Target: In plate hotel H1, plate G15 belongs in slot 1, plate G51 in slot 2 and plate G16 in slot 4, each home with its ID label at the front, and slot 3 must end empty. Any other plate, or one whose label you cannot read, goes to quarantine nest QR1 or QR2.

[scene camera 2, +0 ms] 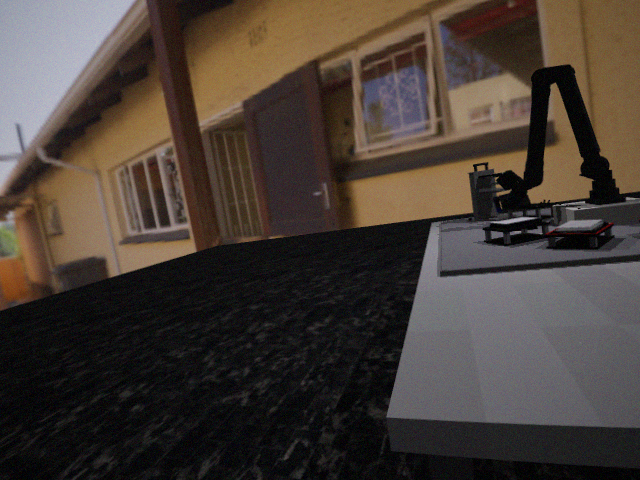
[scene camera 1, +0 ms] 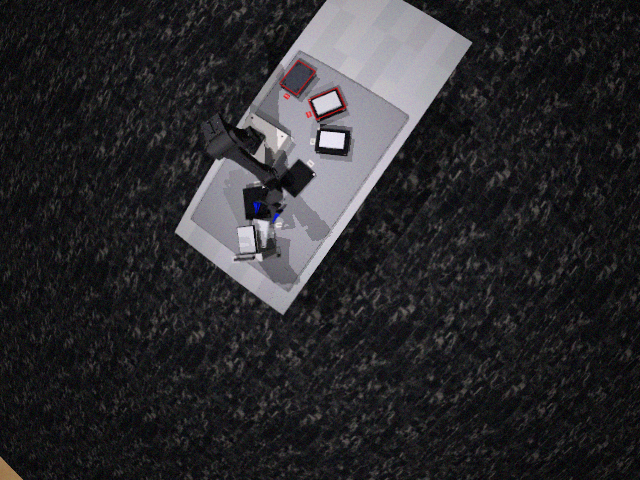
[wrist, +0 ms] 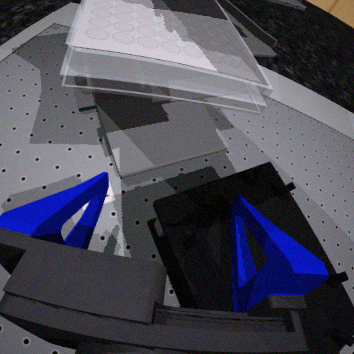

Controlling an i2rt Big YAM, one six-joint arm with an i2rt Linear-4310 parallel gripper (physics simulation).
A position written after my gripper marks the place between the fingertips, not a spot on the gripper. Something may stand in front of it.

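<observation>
My gripper (wrist: 171, 189) is visible, as is a rack post (scene camera 2: 481, 209).
</observation>
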